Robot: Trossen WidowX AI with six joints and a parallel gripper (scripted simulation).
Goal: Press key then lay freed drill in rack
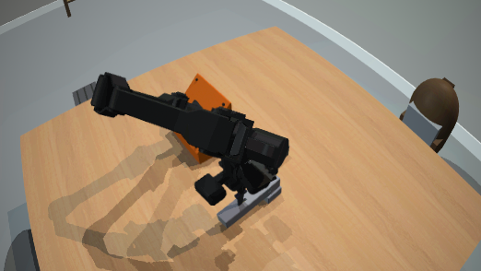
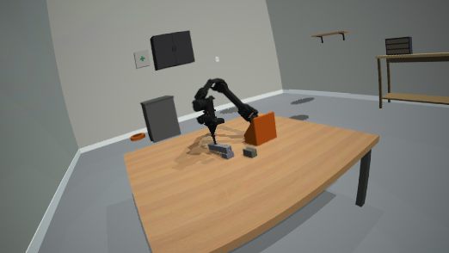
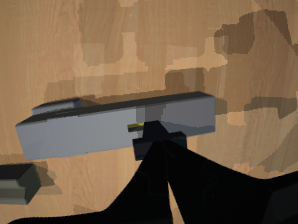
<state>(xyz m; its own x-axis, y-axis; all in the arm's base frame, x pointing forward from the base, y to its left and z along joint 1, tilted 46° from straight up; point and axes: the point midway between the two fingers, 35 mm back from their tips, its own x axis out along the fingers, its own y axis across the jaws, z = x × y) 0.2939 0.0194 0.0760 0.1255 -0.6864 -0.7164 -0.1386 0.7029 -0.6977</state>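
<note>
Right now my gripper tip is 30 mm above the dark key. Also, from my gripper tip: drill: 70 mm below, 60 mm to the left, 10 mm behind; then grey block: 80 mm below, 40 mm to the left, 10 mm behind; then grey rack: 190 mm to the left, 110 mm behind, 100 mm below.
</note>
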